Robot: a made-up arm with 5 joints. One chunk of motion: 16 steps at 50 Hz.
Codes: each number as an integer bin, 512 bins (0 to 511) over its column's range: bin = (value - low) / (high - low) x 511, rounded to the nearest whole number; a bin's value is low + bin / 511 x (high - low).
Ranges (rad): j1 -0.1..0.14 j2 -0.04..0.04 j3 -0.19..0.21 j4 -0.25..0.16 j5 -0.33..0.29
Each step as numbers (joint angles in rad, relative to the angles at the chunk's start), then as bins.
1 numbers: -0.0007 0.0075 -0.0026 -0.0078 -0.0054
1 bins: 211 303 239 302 268
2 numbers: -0.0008 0.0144 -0.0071 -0.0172 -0.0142
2 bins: 211 347 234 290 260
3 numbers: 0.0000 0.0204 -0.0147 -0.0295 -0.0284
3 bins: 213 386 224 275 249
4 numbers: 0.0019 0.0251 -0.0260 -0.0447 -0.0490
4 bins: 217 416 210 256 232
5 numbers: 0.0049 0.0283 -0.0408 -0.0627 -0.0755
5 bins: 223 436 191 233 210
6 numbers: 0.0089 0.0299 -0.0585 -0.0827 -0.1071
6 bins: 232 446 168 209 184
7 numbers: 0.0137 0.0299 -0.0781 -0.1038 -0.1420
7 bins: 242 446 143 182 155
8 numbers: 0.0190 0.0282 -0.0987 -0.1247 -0.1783
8 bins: 253 436 117 156 125
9 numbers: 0.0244 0.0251 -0.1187 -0.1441 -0.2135
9 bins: 265 416 91 132 96
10 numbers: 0.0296 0.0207 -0.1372 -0.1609 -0.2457
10 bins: 276 388 67 111 69
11 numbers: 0.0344 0.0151 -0.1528 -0.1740 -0.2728
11 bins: 286 352 48 95 47
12 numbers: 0.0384 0.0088 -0.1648 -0.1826 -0.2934
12 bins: 295 312 32 84 30
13 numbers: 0.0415 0.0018 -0.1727 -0.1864 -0.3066
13 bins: 301 267 22 79 19
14 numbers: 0.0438 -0.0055 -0.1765 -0.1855 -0.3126
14 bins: 306 220 17 80 14
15 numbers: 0.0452 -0.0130 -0.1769 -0.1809 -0.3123
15 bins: 309 172 17 86 15
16 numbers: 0.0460 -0.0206 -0.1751 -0.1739 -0.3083
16 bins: 311 124 19 95 18
